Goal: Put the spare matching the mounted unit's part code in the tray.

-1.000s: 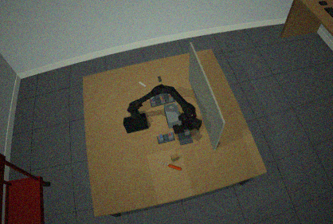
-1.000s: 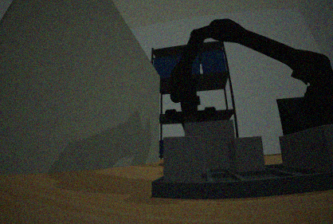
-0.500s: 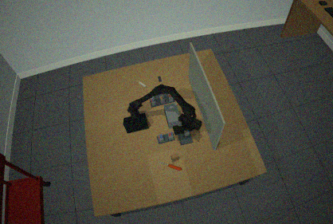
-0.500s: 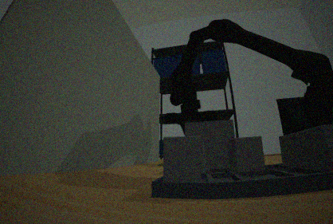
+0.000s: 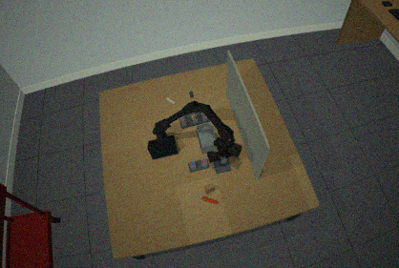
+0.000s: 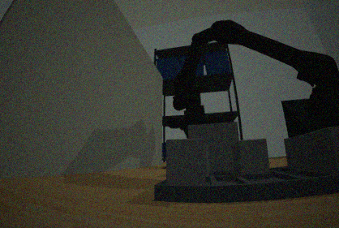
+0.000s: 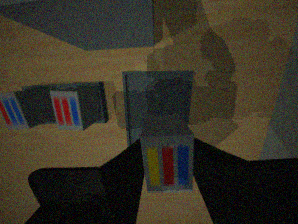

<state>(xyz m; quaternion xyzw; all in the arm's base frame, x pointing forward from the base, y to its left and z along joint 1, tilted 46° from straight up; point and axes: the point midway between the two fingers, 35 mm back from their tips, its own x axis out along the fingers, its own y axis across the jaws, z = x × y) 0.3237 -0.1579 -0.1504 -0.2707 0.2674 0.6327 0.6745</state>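
Now: the dark tray 70 mm below my gripper tip and 10 mm behind it. Round my gripper tip: tall grey panel: 190 mm ahead, 170 mm to the left, 150 mm above; then grey mounted unit: 190 mm to the left, 40 mm behind, 20 mm below; then dark rack: 400 mm to the left, 70 mm behind, 60 mm below.
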